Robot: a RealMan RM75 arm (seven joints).
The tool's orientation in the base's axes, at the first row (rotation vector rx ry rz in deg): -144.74, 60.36, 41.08
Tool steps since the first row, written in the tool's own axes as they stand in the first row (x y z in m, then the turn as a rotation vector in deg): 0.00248, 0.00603, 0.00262, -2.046, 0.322, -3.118; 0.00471, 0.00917, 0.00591, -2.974, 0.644, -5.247; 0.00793, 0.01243, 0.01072, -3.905, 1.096, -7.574; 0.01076, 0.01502, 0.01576, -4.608, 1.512, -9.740; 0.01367, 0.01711, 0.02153, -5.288, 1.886, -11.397; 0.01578, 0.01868, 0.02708, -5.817, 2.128, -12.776
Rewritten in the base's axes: -0.00374, -0.00432, -0.00409, -0.450, -0.480, 3.685; -0.00575, -0.00623, -0.00833, -0.548, -1.146, 5.931; -0.00775, -0.00808, -0.01439, -0.677, -1.989, 8.331; -0.00957, -0.00915, -0.02036, -0.695, -2.863, 10.474; -0.01122, -0.00959, -0.02693, -0.836, -3.489, 12.188; -0.01290, -0.00932, -0.03283, -0.880, -3.984, 13.599
